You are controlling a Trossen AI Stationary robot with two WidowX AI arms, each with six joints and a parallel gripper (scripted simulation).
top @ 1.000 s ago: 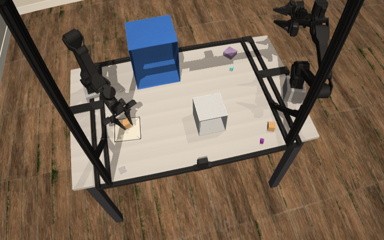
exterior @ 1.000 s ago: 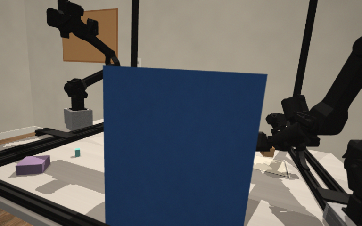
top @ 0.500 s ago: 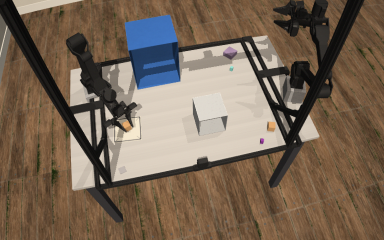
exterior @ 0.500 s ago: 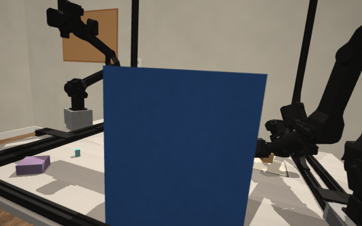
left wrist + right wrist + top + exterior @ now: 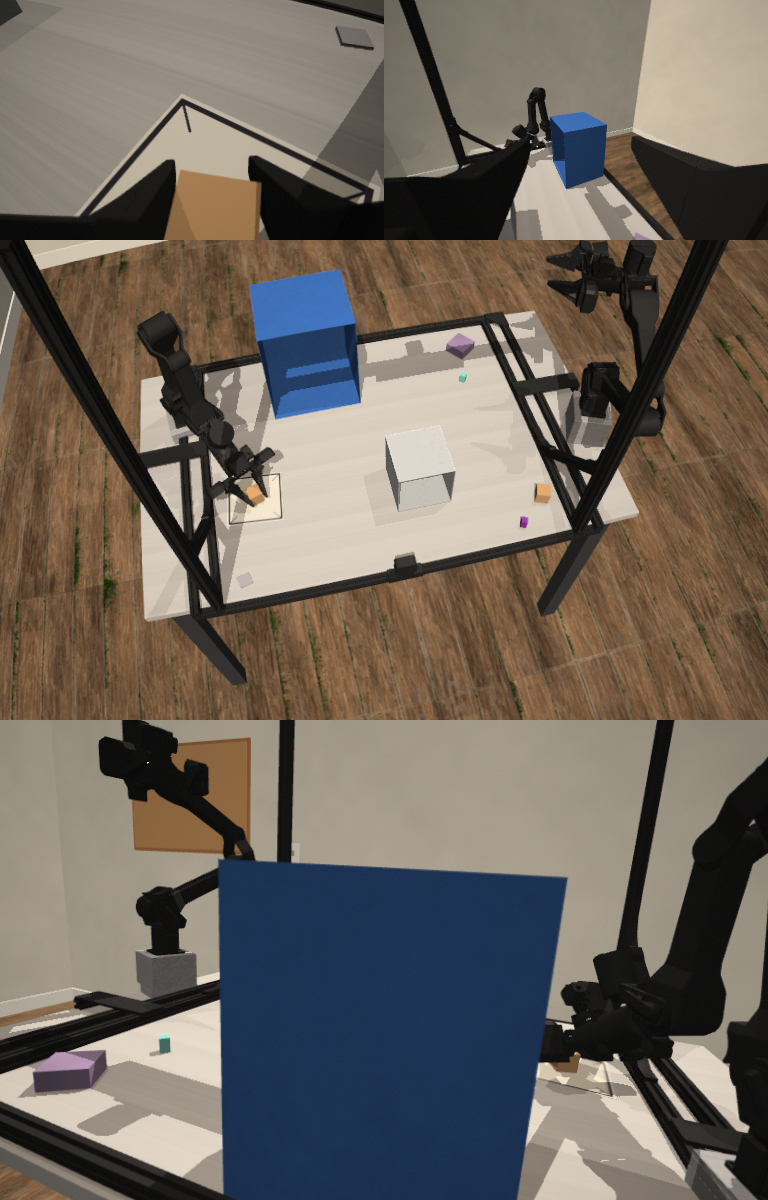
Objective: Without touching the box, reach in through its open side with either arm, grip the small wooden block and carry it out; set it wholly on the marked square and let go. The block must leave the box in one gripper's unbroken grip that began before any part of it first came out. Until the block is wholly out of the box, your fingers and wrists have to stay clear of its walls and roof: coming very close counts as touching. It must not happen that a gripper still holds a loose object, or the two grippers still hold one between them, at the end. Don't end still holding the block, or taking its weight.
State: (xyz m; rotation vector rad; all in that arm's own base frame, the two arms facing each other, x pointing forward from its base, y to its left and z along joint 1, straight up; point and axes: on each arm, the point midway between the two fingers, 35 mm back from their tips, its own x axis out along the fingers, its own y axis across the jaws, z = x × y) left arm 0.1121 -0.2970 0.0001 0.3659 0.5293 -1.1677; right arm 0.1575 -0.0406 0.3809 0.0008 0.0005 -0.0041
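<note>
The marked square is 4 cm below my left hand. Also, from my left hand: box back wall: 48 cm ahead, 11 cm above, 8 cm to the right; teal cube: 53 cm to the right, 40 cm ahead, 3 cm below; box roof: 38 cm ahead, 26 cm above, 11 cm to the right.
</note>
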